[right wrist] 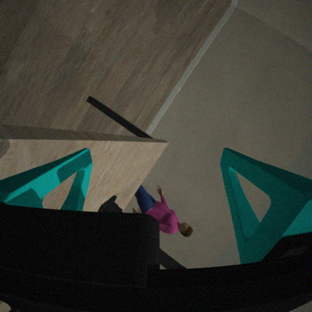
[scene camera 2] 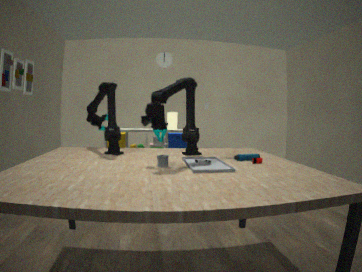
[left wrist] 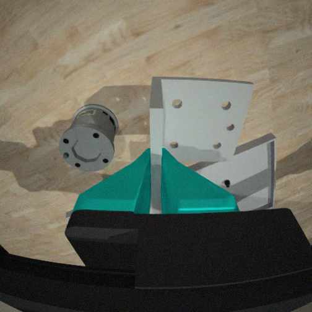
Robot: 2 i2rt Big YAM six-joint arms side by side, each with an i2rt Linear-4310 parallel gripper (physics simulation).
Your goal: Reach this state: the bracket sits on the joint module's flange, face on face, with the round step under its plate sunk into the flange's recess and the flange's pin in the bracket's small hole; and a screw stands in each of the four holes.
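Frame: origin at the left arm's base, x down, y ahead, z right, level; centimetres.
Where they show: left gripper, fingertip midpoint: (scene camera 2: 160,141); left arm's base, link origin: (scene camera 2: 191,154); right arm's base, link origin: (scene camera 2: 113,153).
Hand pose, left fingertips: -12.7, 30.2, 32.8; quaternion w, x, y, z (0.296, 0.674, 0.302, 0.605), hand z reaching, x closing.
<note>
Things, the pixels of their top centre, and the offset from my left fingertips, as dx, dy, dz. "spot": a spot on its surface instead. Level surfaces: height alone.
- grey joint module, top centre: (scene camera 2: 162,154) +6.3, +8.3, +1.5
- blue screwdriver-like tool, surface spot: (scene camera 2: 246,157) spot: +10.4, +7.9, -54.1
- red piece, top centre: (scene camera 2: 254,157) +9.2, +17.2, -53.5
- table, surface height: dx +12.7
My left gripper (scene camera 2: 160,138) (left wrist: 155,155) is shut on the upright wall of the light grey bracket (left wrist: 197,125), held above the table. The bracket's plate extends to the right of the fingers in the left wrist view and shows several holes; its underside is hidden. The grey joint module (scene camera 2: 162,161) (left wrist: 91,142) stands on the table, left of the bracket in the left wrist view, apart from it, its holed flange and recess facing up. A dark screw (left wrist: 227,183) shows in the tray; small dark parts lie there in scene camera 2. My right gripper (scene camera 2: 104,123) (right wrist: 156,155) is open and empty.
The grey tray (scene camera 2: 227,165) (left wrist: 273,172) lies right of the module, partly behind the left fingers in the left wrist view. A blue screwdriver-like tool (scene camera 2: 246,157) and a red piece (scene camera 2: 257,160) lie farther right on the table (scene camera 2: 125,187). A person (right wrist: 162,215) shows beyond the table's edge.
</note>
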